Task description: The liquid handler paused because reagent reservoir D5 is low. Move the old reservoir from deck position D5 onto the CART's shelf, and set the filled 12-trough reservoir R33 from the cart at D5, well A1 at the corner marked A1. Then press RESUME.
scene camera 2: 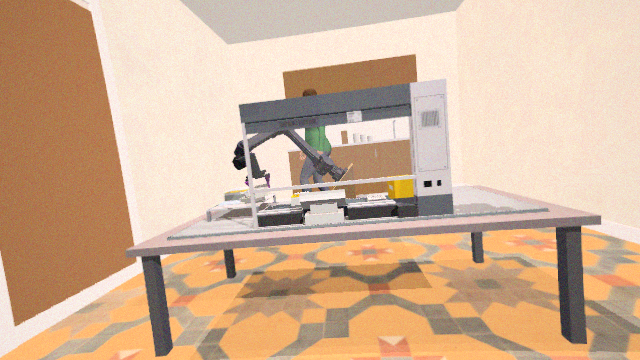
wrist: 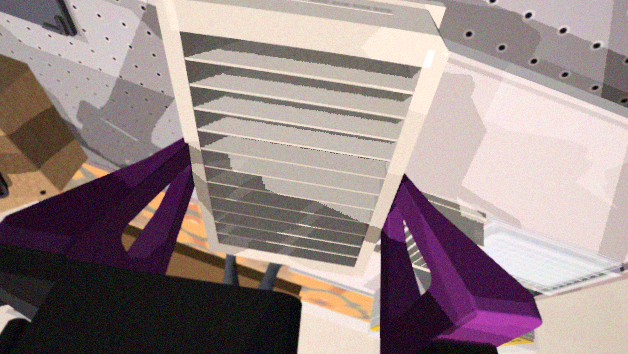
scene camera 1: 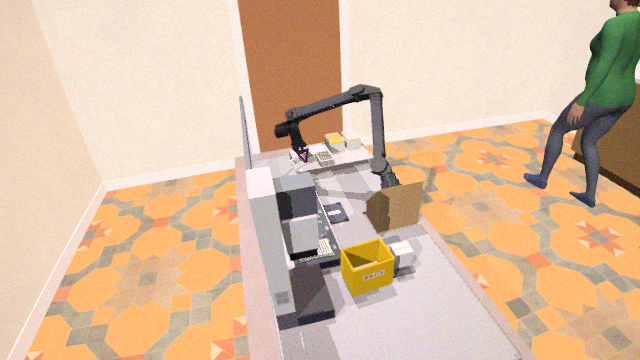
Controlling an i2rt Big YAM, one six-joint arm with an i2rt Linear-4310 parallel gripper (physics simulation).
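Seen in the pictures: gripper, between the fingertips: [wrist: 296, 159] [scene camera 1: 303, 160]; arm's base, origin of its link: [scene camera 1: 392, 191].
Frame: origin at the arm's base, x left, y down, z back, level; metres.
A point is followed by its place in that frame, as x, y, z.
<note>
My gripper [scene camera 1: 303, 156] @(-0.385, 0.003, -0.376) [scene camera 2: 258, 184] @(-0.385, 0.003, -0.376) [wrist: 296, 159] @(-0.385, 0.003, -0.376) is shut on a cream reservoir with a row of narrow troughs [wrist: 300, 125] @(-0.379, -0.006, -0.408); its purple fingers press the two long sides. The troughs look grey, with no coloured liquid discernible. The held reservoir is tilted in the wrist view and is above the near end of the cart shelf [scene camera 1: 350, 159] @(-0.483, 0.083, -0.102) [wrist: 540, 145] @(-0.525, 0.083, -0.387). A second ribbed reservoir [scene camera 1: 325, 157] @(-0.487, 0.055, -0.247) [wrist: 465, 220] @(-0.543, 0.070, -0.301) stands on the cart, partly behind the right finger in the wrist view. The liquid handler [scene camera 1: 260, 200] @(0.531, -0.396, -0.504) [scene camera 2: 430, 145] @(0.461, -0.149, -0.541) stands on the table. Position D5, corner A1 and RESUME cannot be made out.
Yellow-topped boxes [scene camera 1: 334, 142] @(-0.592, 0.016, -0.178) stand at the cart's back. A clear plate [wrist: 550, 257] @(-0.633, 0.069, -0.306) lies on the cart. A brown panel [scene camera 1: 407, 205] @(0.068, 0.036, 0.053) stands by the arm base, near the yellow waste bin [scene camera 1: 367, 272] @(0.418, 0.034, -0.208) [scene camera 2: 401, 188] @(0.348, 0.059, -0.279). A person [scene camera 1: 617, 65] [scene camera 2: 316, 140] stands beyond the table.
</note>
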